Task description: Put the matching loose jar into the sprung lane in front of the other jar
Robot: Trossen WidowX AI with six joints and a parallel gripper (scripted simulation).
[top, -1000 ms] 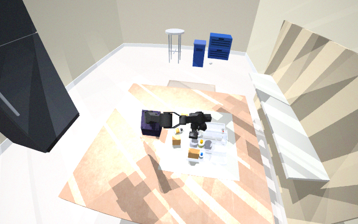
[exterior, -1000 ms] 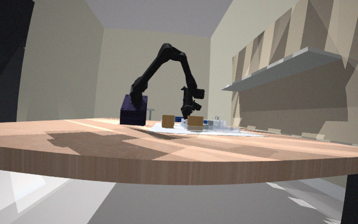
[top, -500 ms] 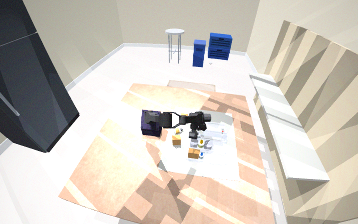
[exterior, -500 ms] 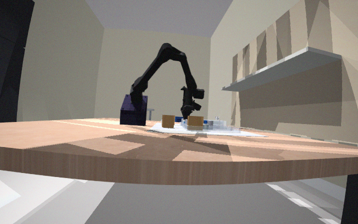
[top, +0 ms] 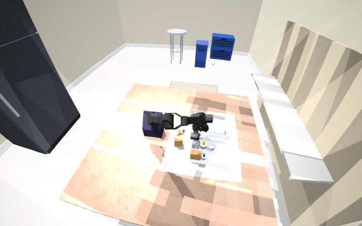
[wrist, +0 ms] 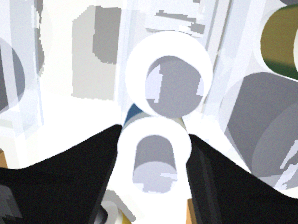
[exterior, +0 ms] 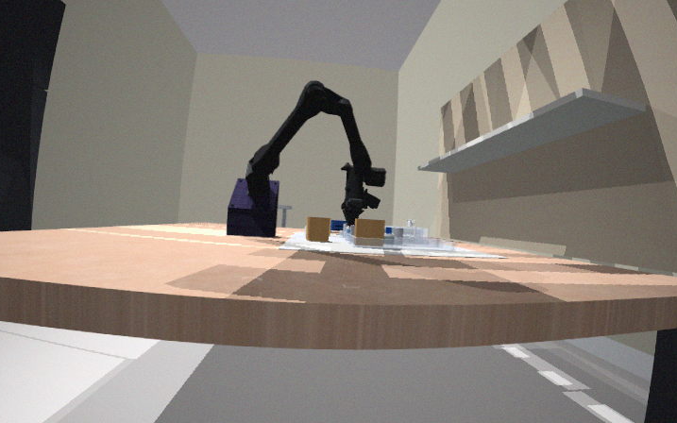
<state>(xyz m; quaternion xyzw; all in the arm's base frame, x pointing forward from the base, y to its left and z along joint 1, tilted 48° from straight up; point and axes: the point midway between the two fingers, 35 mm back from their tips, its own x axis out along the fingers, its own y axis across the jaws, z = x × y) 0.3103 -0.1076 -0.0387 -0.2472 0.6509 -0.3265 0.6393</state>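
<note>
Now: the clear sprung lane 150 mm ahead of my gripper tip, 10 mm to the left of it and 10 mm below it. Round my gripper tip: wall shelf (510 mm ahead, 340 mm above, 30 mm to the right); red-topped thing (220 mm ahead, 40 mm above, 20 mm to the left).
</note>
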